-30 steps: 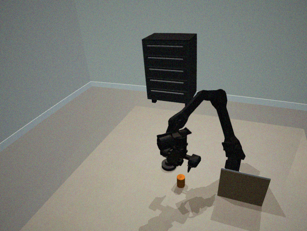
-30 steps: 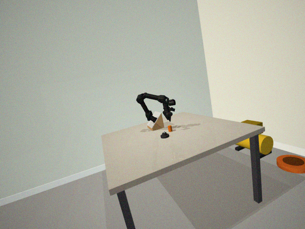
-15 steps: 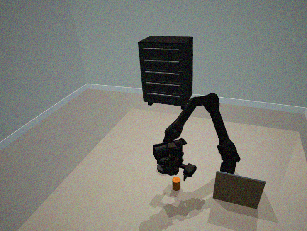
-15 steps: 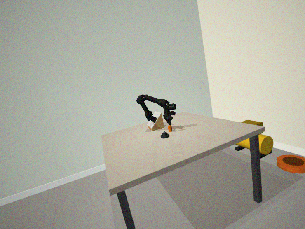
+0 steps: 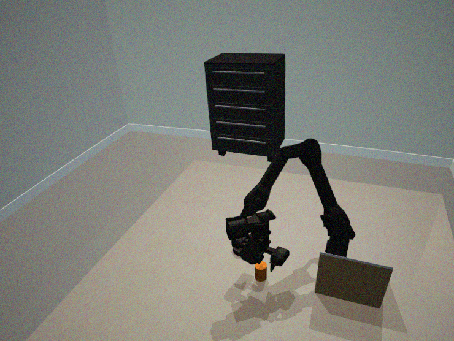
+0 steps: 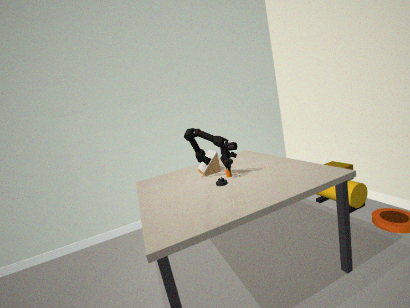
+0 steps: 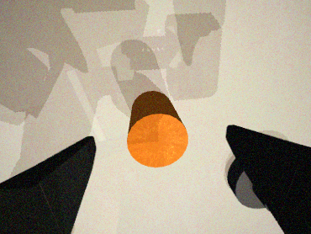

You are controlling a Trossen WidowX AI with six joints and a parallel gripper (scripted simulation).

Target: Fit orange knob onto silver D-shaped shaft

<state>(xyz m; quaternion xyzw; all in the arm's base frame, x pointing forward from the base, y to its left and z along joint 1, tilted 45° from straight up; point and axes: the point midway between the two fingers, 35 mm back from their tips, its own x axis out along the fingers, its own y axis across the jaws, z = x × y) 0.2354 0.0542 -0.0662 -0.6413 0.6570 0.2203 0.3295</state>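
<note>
Right now my gripper tip is 1 cm above the orange knob. Also, from my gripper tip: dark round pedestal (11 cm ahead, 11 cm to the right, 3 cm below).
</note>
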